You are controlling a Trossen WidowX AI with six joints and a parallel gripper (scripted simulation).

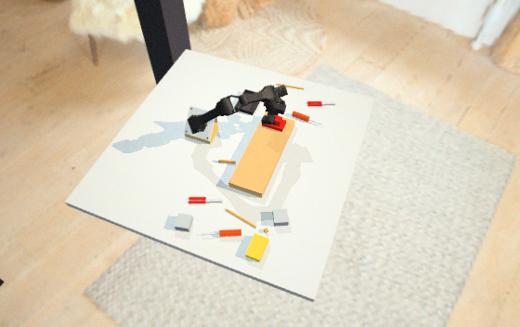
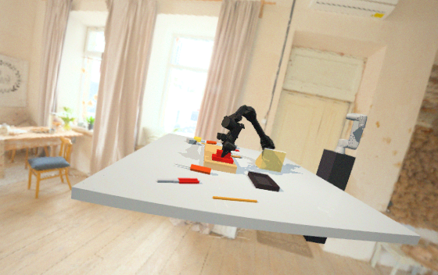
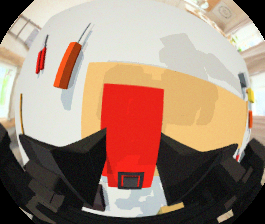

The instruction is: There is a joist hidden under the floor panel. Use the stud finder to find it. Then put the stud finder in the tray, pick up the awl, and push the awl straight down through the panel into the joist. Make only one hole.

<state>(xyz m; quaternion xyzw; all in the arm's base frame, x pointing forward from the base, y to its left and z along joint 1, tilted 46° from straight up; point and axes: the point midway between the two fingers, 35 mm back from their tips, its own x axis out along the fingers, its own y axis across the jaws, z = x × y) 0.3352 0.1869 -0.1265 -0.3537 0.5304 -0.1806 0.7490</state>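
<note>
Right now the dark tray is 23 cm behind my gripper tip, 12 cm to the left of it and 5 cm below it. Round my gripper tip: stud finder 2 cm behind, 2 cm above; yellow block 69 cm to the right, 24 cm ahead, 5 cm below.
</note>
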